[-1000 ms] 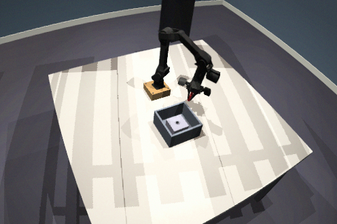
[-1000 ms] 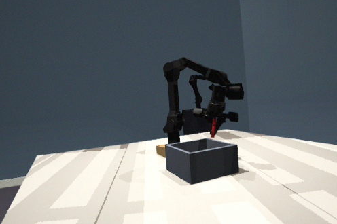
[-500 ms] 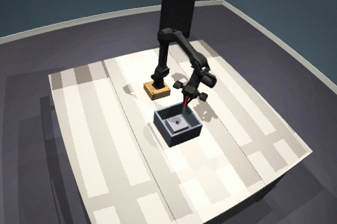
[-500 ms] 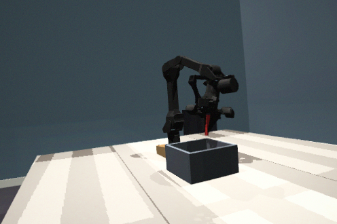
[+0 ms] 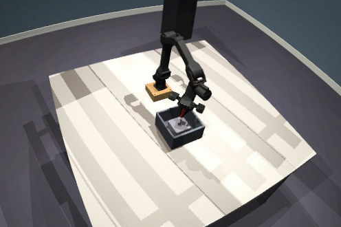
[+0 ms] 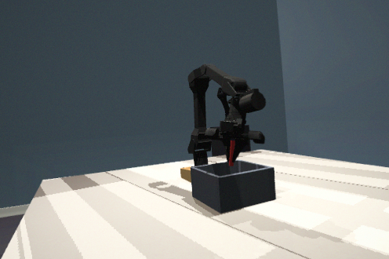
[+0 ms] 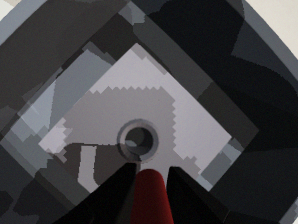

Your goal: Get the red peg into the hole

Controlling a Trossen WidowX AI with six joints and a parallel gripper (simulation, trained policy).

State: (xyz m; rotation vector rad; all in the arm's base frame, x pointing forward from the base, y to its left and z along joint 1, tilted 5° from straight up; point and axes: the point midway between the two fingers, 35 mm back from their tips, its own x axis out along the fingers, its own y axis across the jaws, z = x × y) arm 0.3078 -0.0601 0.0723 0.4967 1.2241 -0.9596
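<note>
Now: gripper tip 1 cm to the right of the red peg and 3 cm below it. The rest, counted from my gripper tip: plate (1 cm to the right, 7 cm below); dark box (1 cm to the right, 9 cm below).
</note>
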